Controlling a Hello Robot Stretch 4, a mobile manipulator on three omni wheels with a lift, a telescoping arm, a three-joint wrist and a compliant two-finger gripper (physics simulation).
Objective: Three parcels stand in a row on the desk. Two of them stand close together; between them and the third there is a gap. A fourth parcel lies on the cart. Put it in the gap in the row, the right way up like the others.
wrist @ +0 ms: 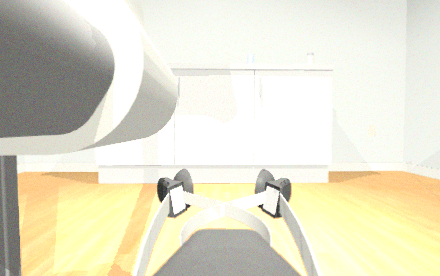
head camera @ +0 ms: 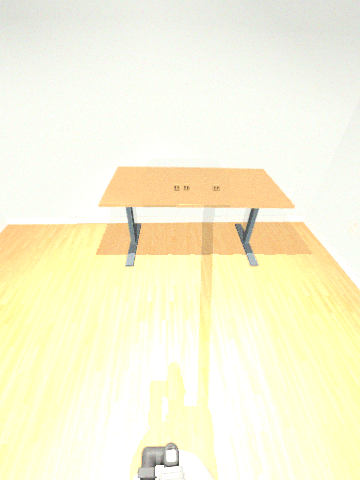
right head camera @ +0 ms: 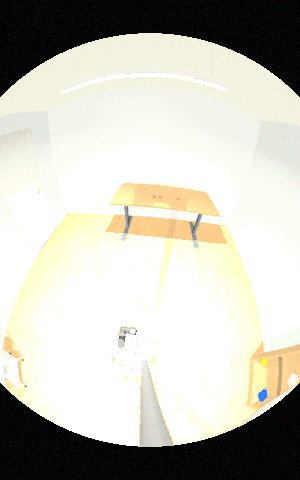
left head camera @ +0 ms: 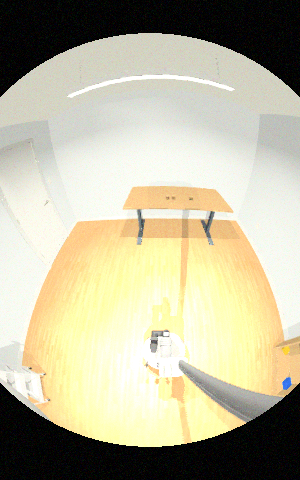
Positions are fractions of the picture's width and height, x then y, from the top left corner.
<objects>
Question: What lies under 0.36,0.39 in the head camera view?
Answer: A desk.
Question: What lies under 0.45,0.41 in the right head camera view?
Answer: A desk.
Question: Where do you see a white cabinet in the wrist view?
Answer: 0.53,0.44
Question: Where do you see a desk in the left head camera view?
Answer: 0.47,0.41
</objects>
